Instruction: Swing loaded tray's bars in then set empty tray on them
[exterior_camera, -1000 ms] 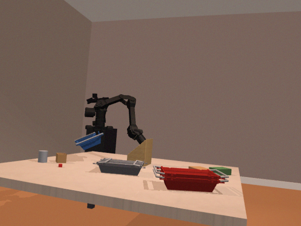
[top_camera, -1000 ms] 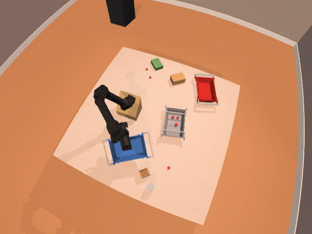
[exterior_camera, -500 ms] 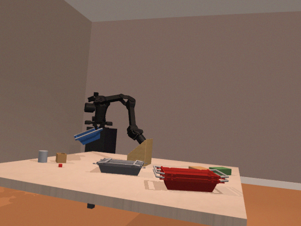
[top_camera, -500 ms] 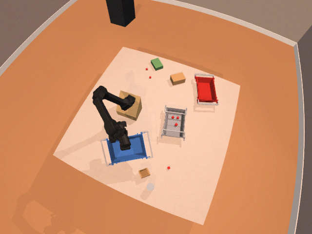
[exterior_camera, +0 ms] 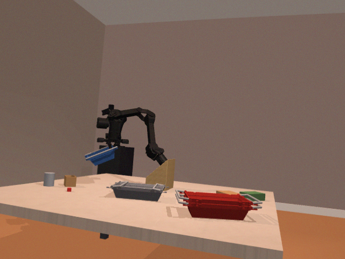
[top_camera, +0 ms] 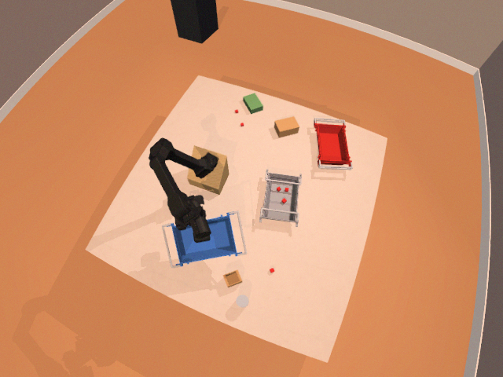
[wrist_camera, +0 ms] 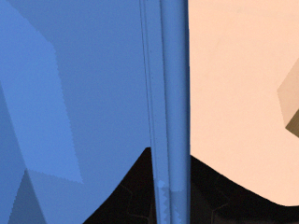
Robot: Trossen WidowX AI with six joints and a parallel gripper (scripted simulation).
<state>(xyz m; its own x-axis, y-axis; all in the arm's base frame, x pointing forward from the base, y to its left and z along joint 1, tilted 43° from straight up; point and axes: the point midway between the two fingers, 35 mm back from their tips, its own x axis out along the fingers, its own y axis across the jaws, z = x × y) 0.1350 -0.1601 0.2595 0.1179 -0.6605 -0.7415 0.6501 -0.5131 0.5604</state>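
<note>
The blue tray lies 50 mm ahead of my gripper tip and 60 mm to the right of it. The rest, counted from my gripper tip: grey cylinder: 300 mm ahead, 190 mm to the right, 150 mm below; brown box: 210 mm ahead, 120 mm to the right, 170 mm below; red cube: 350 mm ahead, 170 mm below.
</note>
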